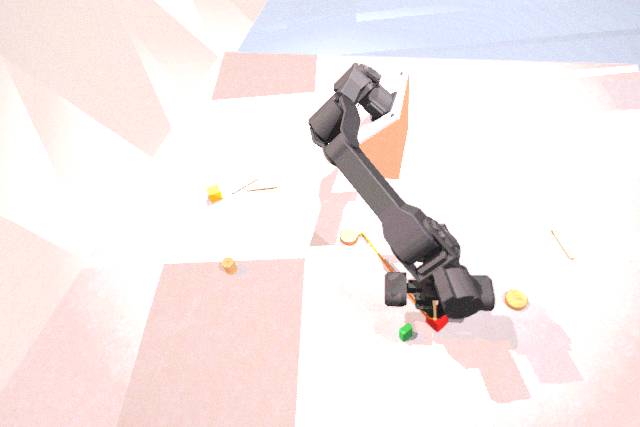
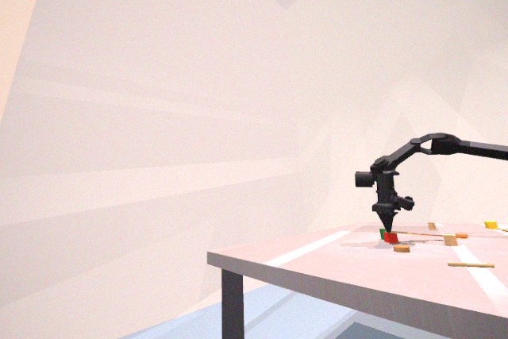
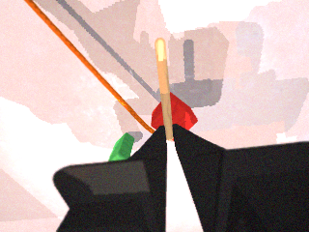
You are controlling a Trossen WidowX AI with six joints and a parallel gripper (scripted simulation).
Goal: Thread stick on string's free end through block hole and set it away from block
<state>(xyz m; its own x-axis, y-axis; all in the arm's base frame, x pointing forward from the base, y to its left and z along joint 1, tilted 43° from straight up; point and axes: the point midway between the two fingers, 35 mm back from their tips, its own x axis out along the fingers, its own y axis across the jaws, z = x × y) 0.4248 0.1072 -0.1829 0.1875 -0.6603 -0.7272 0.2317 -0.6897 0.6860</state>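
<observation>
Now: gripper tip 2 cm above the red cube. From my gripper tip the other things lie so: round disc 14 cm to the left, 9 cm behind, 2 cm below; then wooden block 16 cm behind, 4 cm to the right, 2 cm below; then green block 5 cm to the right, 4 cm ahead, 1 cm below.
</observation>
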